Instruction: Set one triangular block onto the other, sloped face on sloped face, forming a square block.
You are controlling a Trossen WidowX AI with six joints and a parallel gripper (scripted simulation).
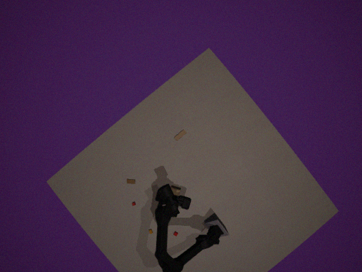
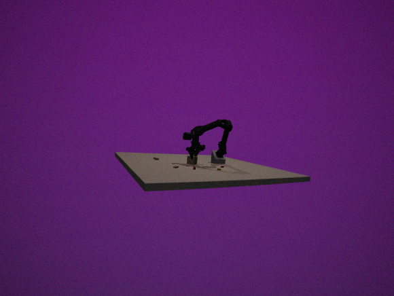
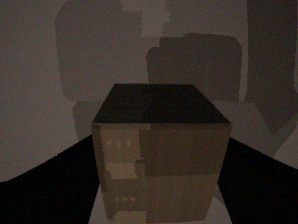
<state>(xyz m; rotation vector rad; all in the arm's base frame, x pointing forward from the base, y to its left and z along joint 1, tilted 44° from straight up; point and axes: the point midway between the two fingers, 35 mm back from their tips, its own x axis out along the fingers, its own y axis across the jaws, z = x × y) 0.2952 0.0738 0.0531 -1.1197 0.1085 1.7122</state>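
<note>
The tan triangular block lies 1 cm above my gripper tip. The rest, counted from my gripper tip: orange cube 11 cm behind, 25 cm to the left, 4 cm below; then red cube 9 cm ahead, 23 cm to the left, 3 cm below.
</note>
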